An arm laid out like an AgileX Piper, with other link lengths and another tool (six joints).
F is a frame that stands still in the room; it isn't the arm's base.
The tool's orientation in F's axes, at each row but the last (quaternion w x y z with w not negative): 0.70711, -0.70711, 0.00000, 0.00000; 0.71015, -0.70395, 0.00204, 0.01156; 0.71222, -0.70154, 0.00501, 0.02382; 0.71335, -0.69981, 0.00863, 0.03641
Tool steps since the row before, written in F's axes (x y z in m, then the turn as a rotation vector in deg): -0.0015, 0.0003, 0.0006, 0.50, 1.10, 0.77; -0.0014, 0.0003, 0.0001, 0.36, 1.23, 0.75; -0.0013, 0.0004, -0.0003, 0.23, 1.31, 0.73; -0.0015, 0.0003, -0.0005, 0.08, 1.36, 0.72
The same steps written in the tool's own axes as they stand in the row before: -0.0015, -0.0006, 0.0003, 0.50, -0.77, 1.10; -0.0014, -0.0001, 0.0003, 0.36, -0.75, 1.23; -0.0013, 0.0004, 0.0004, 0.24, -0.72, 1.31; -0.0015, 0.0006, 0.0003, 0.09, -0.70, 1.37
